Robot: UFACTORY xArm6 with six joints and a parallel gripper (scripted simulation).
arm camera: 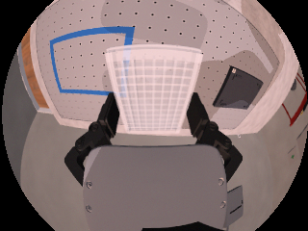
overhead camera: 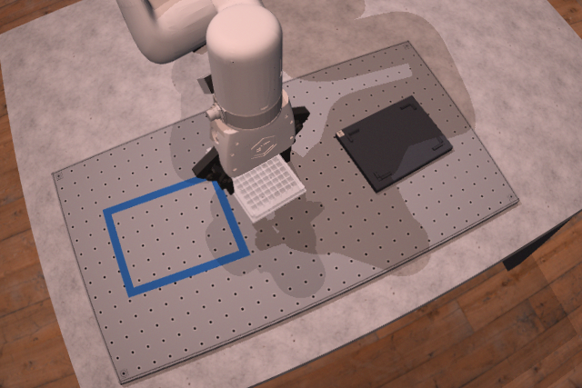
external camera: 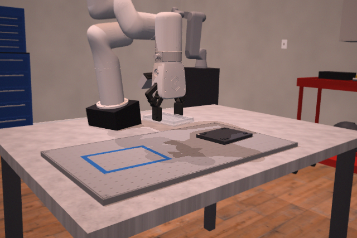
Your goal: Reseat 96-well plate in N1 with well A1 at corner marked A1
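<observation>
Right now the plate nest N1 is 25 cm to the left of my hand, 10 cm below it and 1 cm behind it. Also, from my hand: 96-well plate: 1 cm below; small A1 mark: 17 cm to the left, 9 cm below, 5 cm behind.
</observation>
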